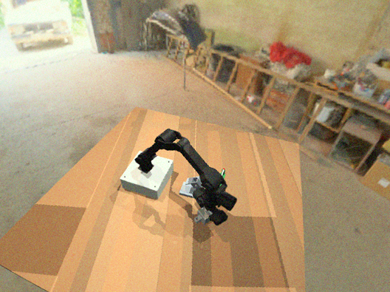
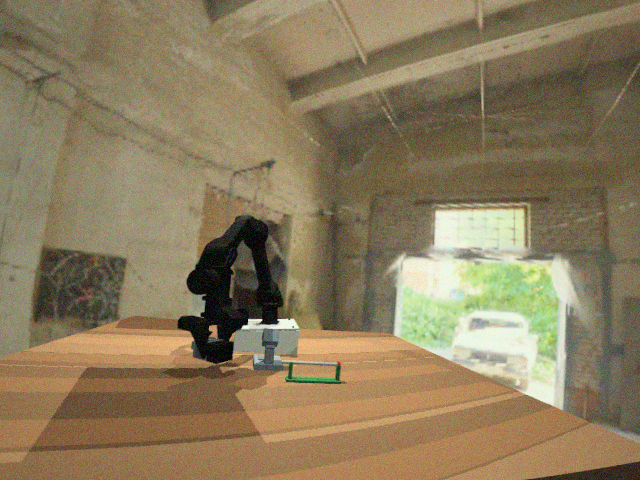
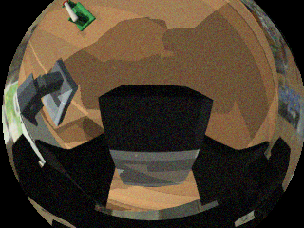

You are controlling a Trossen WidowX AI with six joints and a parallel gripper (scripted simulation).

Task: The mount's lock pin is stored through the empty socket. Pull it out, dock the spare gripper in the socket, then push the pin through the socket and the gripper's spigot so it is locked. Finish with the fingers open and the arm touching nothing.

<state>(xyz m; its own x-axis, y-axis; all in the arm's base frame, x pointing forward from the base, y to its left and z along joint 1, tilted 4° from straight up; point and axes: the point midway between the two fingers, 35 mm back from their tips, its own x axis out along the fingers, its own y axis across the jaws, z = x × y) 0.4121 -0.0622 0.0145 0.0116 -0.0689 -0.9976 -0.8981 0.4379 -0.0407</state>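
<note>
Right now the spare gripper is 2 cm above my gripper tip, 1 cm to the right of it and 1 cm behind it. Round my gripper tip: green cradle 25 cm to the left, 5 cm behind, 2 cm below; then socket 14 cm behind, 12 cm to the left.
</note>
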